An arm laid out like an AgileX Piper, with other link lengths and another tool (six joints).
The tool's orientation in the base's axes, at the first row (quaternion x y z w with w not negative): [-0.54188 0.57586 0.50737 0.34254]
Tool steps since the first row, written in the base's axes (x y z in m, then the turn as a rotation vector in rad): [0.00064 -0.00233 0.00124 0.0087 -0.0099 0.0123]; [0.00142 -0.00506 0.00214 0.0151 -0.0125 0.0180]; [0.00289 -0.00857 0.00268 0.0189 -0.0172 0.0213]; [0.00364 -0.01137 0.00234 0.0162 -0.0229 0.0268]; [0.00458 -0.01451 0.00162 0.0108 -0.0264 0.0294]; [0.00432 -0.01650 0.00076 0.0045 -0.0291 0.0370]
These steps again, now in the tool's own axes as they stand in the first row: [-0.00064 -0.00012 -0.00264 -0.0104 -0.0048 -0.0139]; [-0.00087 -0.00041 -0.00559 -0.0162 -0.0096 -0.0188]; [-0.00068 -0.00136 -0.00931 -0.0187 -0.0121 -0.0247]; [0.00029 -0.00188 -0.01202 -0.0219 -0.0077 -0.0311]; [0.00167 -0.00262 -0.01498 -0.0224 -0.0015 -0.0343]; [0.00308 -0.00235 -0.01663 -0.0277 0.0065 -0.0378]
